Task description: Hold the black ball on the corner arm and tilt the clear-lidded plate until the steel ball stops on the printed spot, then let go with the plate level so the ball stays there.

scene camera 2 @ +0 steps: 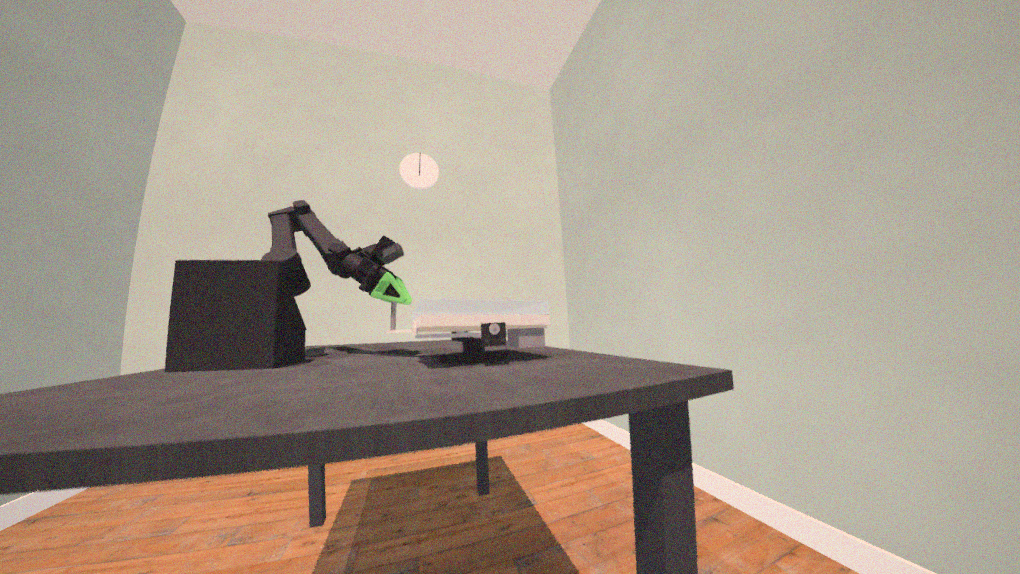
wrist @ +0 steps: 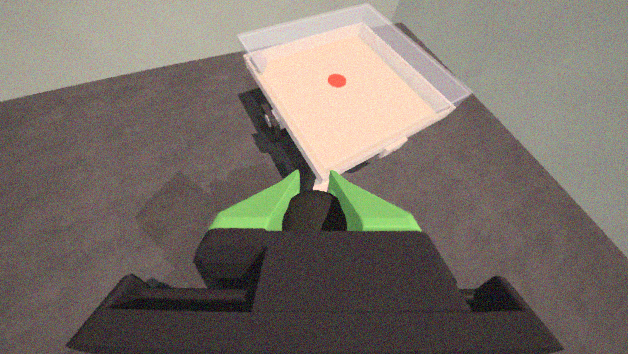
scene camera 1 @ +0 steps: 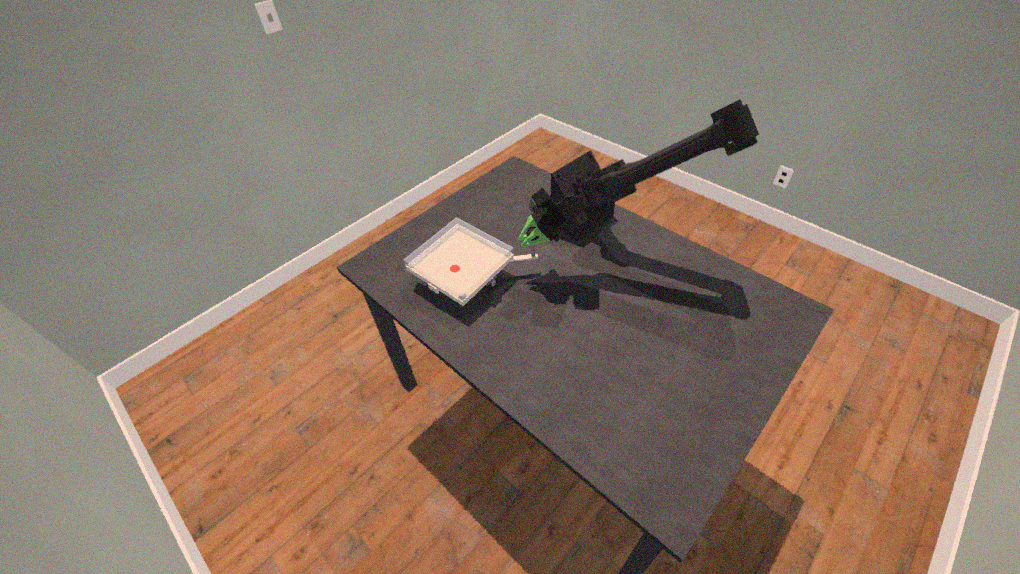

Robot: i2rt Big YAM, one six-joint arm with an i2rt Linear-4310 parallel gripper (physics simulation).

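Observation:
The clear-lidded plate (scene camera 1: 477, 246) (scene camera 2: 485, 322) (wrist: 310, 115) stands raised above the table and looks near level; a slight tilt is hard to judge. Its red printed spot (scene camera 1: 455, 268) (wrist: 337, 80) is uncovered. The steel ball (scene camera 1: 462, 294) (wrist: 257, 65) shows faintly at the plate's near corner in scene camera 1, which is the left corner in the wrist view, away from the spot. My gripper (scene camera 1: 524, 242) (scene camera 2: 409, 302) (wrist: 314, 176) is shut on the black ball (wrist: 314, 212), above the white corner arm (scene camera 1: 524, 257) (scene camera 2: 400, 331) (wrist: 320, 186). Its thin post (scene camera 2: 393, 316) rises to the fingers.
A black box (scene camera 2: 221, 314) stands at the arm's base on the dark table (scene camera 1: 606, 371) (scene camera 2: 356, 399) (wrist: 125, 150). A dark block with a round pale disc (scene camera 2: 492, 333) and a grey block (scene camera 2: 526, 337) show under the plate. The table's edges lie close beyond the plate.

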